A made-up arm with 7 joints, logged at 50 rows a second.
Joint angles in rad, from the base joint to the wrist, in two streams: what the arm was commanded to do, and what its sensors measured. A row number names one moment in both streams.
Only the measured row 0 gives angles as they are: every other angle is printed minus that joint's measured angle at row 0.
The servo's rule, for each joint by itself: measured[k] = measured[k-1] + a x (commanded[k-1-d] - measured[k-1]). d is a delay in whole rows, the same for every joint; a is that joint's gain. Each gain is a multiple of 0.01, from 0.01 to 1. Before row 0 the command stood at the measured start. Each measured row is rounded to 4 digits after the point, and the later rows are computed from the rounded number. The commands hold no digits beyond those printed.
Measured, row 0: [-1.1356, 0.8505, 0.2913, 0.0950, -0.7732, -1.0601, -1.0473]
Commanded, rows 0 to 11: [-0.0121, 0.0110, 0.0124, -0.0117, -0.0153, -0.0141, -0.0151]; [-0.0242, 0.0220, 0.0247, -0.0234, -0.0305, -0.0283, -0.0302]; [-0.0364, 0.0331, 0.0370, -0.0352, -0.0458, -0.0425, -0.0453]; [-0.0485, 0.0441, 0.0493, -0.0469, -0.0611, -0.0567, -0.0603]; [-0.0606, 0.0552, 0.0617, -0.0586, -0.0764, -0.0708, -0.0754]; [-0.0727, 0.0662, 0.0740, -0.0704, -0.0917, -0.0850, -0.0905]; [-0.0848, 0.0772, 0.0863, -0.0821, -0.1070, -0.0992, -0.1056]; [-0.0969, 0.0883, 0.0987, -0.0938, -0.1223, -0.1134, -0.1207]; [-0.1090, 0.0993, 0.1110, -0.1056, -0.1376, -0.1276, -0.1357]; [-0.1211, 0.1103, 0.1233, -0.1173, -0.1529, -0.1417, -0.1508]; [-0.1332, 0.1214, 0.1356, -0.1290, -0.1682, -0.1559, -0.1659]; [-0.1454, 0.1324, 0.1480, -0.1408, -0.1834, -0.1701, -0.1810]
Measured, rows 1 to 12: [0.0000, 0.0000, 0.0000, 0.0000, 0.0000, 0.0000, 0.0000]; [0.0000, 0.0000, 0.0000, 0.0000, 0.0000, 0.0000, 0.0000]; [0.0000, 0.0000, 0.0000, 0.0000, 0.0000, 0.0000, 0.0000]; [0.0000, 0.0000, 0.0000, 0.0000, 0.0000, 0.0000, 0.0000]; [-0.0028, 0.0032, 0.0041, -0.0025, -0.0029, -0.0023, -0.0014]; [-0.0077, 0.0087, 0.0109, -0.0069, -0.0081, -0.0065, -0.0040]; [-0.0143, 0.0158, 0.0195, -0.0128, -0.0153, -0.0123, -0.0077]; [-0.0222, 0.0240, 0.0293, -0.0200, -0.0240, -0.0194, -0.0124]; [-0.0310, 0.0330, 0.0400, -0.0281, -0.0340, -0.0276, -0.0181]; [-0.0406, 0.0426, 0.0512, -0.0370, -0.0450, -0.0368, -0.0246]; [-0.0508, 0.0526, 0.0628, -0.0465, -0.0568, -0.0468, -0.0319]; [-0.0614, 0.0630, 0.0746, -0.0564, -0.0692, -0.0575, -0.0399]
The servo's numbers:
d 4
a 0.23 0.29 0.33 0.21 0.19 0.16 0.09

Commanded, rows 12 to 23: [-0.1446, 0.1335, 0.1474, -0.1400, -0.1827, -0.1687, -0.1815]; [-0.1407, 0.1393, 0.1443, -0.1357, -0.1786, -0.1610, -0.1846]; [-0.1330, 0.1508, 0.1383, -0.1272, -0.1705, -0.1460, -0.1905]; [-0.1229, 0.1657, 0.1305, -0.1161, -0.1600, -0.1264, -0.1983]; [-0.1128, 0.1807, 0.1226, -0.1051, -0.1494, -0.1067, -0.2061]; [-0.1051, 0.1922, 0.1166, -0.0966, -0.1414, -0.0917, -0.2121]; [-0.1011, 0.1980, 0.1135, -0.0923, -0.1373, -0.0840, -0.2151]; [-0.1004, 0.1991, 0.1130, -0.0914, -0.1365, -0.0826, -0.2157]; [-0.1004, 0.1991, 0.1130, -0.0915, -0.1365, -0.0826, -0.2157]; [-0.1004, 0.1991, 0.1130, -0.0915, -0.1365, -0.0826, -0.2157]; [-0.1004, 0.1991, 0.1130, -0.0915, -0.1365, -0.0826, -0.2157]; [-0.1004, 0.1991, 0.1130, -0.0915, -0.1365, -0.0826, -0.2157]
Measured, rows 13 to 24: [-0.0723, 0.0735, 0.0866, -0.0667, -0.0822, -0.0687, -0.0485]; [-0.0835, 0.0842, 0.0987, -0.0773, -0.0956, -0.0804, -0.0577]; [-0.0949, 0.0950, 0.1109, -0.0882, -0.1094, -0.0925, -0.0674]; [-0.1065, 0.1058, 0.1231, -0.0992, -0.1235, -0.1049, -0.0776]; [-0.1153, 0.1138, 0.1311, -0.1078, -0.1347, -0.1151, -0.0870]; [-0.1211, 0.1212, 0.1355, -0.1137, -0.1430, -0.1224, -0.0958]; [-0.1238, 0.1298, 0.1364, -0.1165, -0.1482, -0.1262, -0.1043]; [-0.1236, 0.1402, 0.1345, -0.1164, -0.1504, -0.1262, -0.1128]; [-0.1211, 0.1519, 0.1306, -0.1140, -0.1502, -0.1231, -0.1212]; [-0.1174, 0.1636, 0.1260, -0.1103, -0.1485, -0.1181, -0.1294]; [-0.1137, 0.1736, 0.1219, -0.1065, -0.1464, -0.1126, -0.1371]; [-0.1106, 0.1810, 0.1190, -0.1033, -0.1445, -0.1078, -0.1442]
